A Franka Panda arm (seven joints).
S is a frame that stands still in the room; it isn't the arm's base.
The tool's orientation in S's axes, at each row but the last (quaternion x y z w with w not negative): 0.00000 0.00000 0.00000 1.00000; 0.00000 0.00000 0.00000 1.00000; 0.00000 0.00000 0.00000 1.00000; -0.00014 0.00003 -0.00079 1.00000; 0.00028 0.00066 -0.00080 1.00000; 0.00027 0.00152 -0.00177 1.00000; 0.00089 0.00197 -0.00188 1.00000; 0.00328 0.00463 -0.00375 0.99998; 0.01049 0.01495 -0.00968 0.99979; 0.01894 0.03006 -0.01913 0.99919; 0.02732 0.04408 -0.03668 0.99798; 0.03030 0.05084 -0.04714 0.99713; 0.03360 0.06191 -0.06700 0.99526
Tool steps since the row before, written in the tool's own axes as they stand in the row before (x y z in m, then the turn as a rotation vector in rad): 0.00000 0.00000 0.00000 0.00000 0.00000 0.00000; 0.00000 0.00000 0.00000 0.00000 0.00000 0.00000; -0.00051 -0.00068 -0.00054 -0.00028 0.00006 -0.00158; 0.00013 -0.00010 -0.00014 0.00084 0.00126 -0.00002; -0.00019 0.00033 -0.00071 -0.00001 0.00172 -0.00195; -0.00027 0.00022 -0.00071 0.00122 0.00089 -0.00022; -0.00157 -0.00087 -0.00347 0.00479 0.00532 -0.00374; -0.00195 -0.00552 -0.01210 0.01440 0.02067 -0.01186; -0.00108 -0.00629 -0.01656 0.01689 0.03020 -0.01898; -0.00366 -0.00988 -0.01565 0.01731 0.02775 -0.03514; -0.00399 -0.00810 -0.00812 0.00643 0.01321 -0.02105; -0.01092 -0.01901 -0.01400 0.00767 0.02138 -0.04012; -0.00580 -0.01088 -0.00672 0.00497 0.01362 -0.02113
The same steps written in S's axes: 0.00000 0.00000 0.00000 0.00000 0.00000 0.00000; 0.00000 0.00000 0.00000 0.00000 0.00000 0.00000; -0.00051 -0.00068 -0.00054 -0.00028 0.00006 -0.00158; 0.00013 -0.00010 -0.00014 0.00084 0.00126 -0.00002; -0.00019 0.00033 -0.00071 -0.00001 0.00172 -0.00195; -0.00027 0.00022 -0.00071 0.00122 0.00089 -0.00022; -0.00159 -0.00086 -0.00347 0.00480 0.00531 -0.00375; -0.00210 -0.00543 -0.01212 0.01445 0.02064 -0.01186; -0.00169 -0.00591 -0.01665 0.01691 0.03027 -0.01885; -0.00497 -0.00912 -0.01575 0.01627 0.02844 -0.03509; -0.00527 -0.00731 -0.00813 0.00558 0.01392 -0.02084; -0.01404 -0.01698 -0.01382 0.00572 0.02316 -0.03945; -0.00800 -0.00950 -0.00655 0.00425 0.01441 -0.02076
